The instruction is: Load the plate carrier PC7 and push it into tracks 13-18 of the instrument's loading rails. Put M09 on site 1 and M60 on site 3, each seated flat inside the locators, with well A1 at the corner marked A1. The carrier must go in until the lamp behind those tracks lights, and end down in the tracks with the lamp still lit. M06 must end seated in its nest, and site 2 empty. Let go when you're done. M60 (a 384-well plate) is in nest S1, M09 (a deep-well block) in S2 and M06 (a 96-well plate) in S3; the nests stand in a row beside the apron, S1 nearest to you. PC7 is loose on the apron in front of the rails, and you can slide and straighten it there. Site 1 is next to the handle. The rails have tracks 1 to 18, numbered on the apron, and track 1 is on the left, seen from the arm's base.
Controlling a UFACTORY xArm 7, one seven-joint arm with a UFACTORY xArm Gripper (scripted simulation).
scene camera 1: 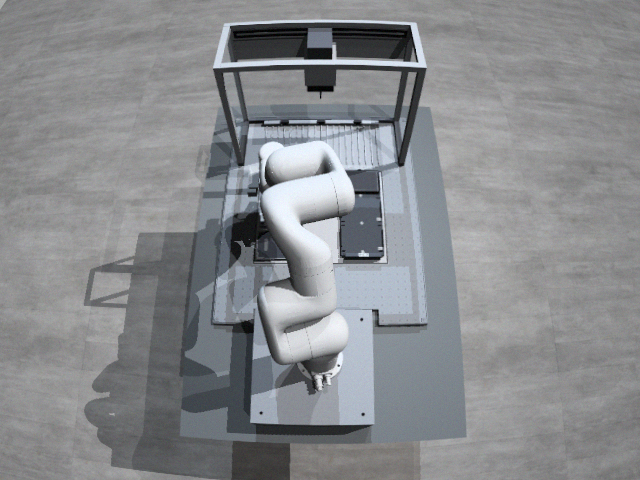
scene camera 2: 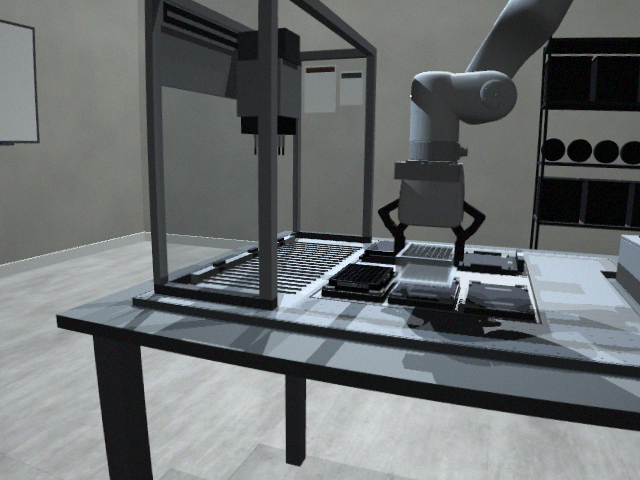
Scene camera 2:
gripper: 428,263
plate carrier PC7: 479,261
deep-well block M09: 421,264
nest S1: 477,294
nest S2: 401,288
